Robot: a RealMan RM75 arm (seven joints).
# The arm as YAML. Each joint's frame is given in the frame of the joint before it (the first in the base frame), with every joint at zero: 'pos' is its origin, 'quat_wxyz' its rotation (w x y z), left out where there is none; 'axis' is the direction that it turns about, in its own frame. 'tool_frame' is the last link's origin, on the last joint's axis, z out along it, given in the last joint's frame.
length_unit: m
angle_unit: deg
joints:
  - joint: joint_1
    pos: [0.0, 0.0, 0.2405]
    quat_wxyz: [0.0, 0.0, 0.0, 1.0]
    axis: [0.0, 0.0, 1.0]
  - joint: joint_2
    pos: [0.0, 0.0, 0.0]
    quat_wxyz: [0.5, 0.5, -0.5, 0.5]
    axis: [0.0, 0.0, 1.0]
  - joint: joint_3
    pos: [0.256, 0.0, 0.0]
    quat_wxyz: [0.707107, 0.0, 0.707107, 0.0]
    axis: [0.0, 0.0, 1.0]
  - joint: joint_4
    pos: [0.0, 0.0, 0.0]
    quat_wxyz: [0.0, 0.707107, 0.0, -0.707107]
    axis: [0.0, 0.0, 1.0]
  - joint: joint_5
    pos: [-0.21, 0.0, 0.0]
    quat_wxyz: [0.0, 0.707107, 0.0, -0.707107]
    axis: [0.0, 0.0, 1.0]
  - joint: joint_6
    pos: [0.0, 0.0, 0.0]
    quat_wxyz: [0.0, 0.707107, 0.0, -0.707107]
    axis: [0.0, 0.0, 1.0]
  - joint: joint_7
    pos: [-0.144, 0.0, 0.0]
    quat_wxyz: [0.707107, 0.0, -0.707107, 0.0]
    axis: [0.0, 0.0, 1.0]
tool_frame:
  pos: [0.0, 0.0, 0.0]
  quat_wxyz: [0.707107, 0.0, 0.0, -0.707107]
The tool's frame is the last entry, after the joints.
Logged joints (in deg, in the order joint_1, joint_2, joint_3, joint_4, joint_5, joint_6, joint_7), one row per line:
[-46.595, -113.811, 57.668, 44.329, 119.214, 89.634, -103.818]
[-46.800, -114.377, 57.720, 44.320, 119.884, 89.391, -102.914]
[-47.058, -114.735, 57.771, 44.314, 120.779, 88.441, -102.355]
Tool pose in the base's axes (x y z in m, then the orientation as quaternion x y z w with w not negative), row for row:
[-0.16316, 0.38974, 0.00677, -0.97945, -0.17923, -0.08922, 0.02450]
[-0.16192, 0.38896, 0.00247, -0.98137, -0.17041, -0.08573, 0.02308]
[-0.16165, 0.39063, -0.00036, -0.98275, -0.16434, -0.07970, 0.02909]
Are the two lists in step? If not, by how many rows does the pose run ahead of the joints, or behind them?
They are in step.
